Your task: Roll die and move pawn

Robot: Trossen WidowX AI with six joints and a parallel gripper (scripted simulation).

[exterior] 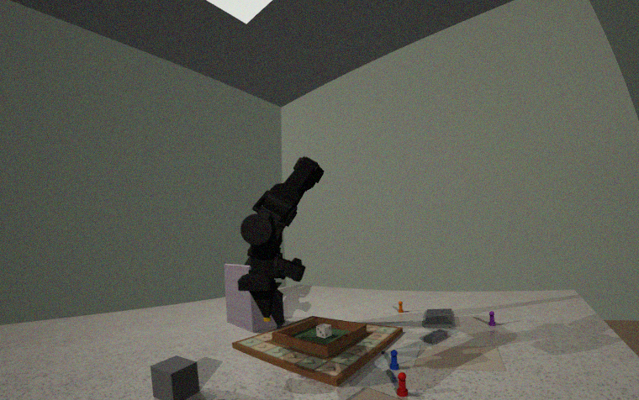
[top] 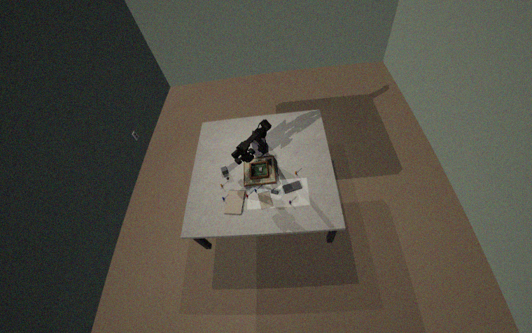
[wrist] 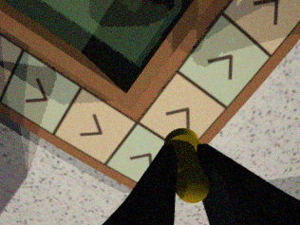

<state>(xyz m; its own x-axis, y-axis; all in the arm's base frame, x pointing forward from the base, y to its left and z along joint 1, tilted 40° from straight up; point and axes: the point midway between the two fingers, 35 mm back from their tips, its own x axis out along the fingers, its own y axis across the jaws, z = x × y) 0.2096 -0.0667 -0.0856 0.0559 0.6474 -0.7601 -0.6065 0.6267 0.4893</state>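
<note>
My gripper tip is now 10 cm to the right of the green dice tray, 7 cm above it and 6 cm short of it. From my gripper tip the other things lie so: white die 12 cm to the left, 6 cm ahead, 5 cm below; then yellow pawn 1 cm above; then red pawn 30 cm ahead, 6 cm below, 1 cm to the right.
</note>
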